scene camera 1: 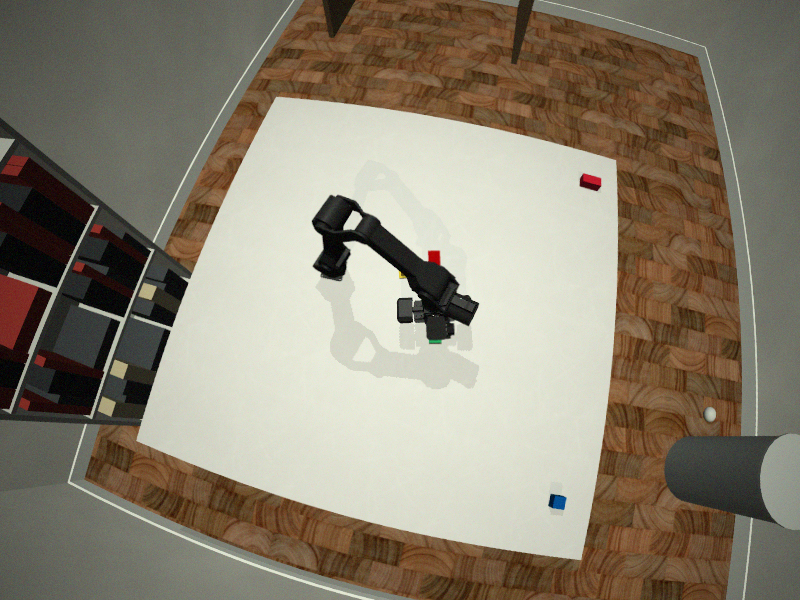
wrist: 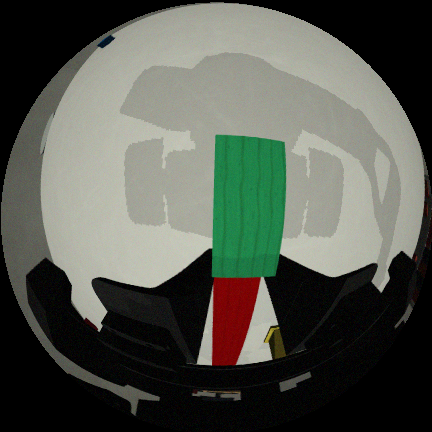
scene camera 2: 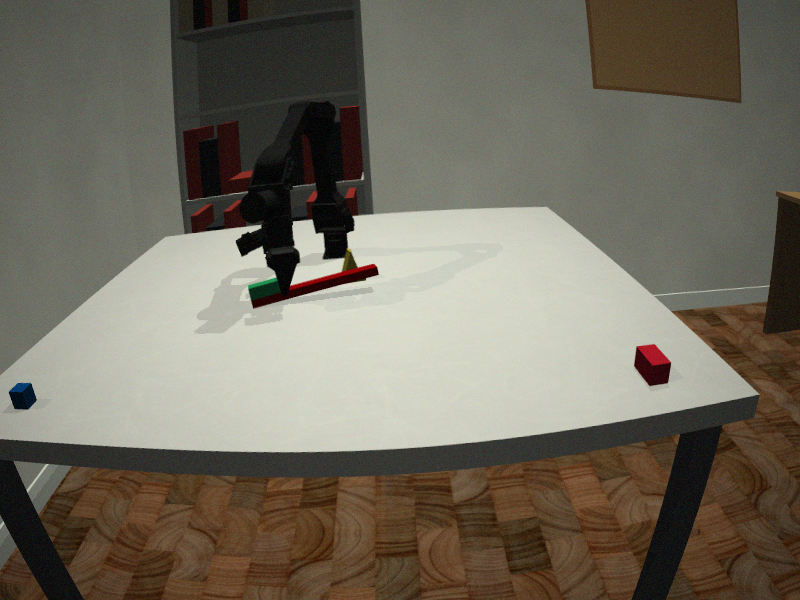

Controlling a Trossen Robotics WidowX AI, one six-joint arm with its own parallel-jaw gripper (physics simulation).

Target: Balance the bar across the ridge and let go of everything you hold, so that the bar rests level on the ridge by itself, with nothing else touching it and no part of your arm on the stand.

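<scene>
The red bar carries a green block on one end. My gripper is shut on the bar just beside the green block; its fingertips are hidden in scene camera 1. The bar is tilted, green end low and plain end raised, and is held low over the table. The yellow ridge stands beside the bar's plain half, not under it. In scene camera 2 its top shows above and behind the bar. I cannot tell whether they touch.
A red block and a blue cube lie near separate corners of the white table. A bookshelf stands beyond the arm's base side.
</scene>
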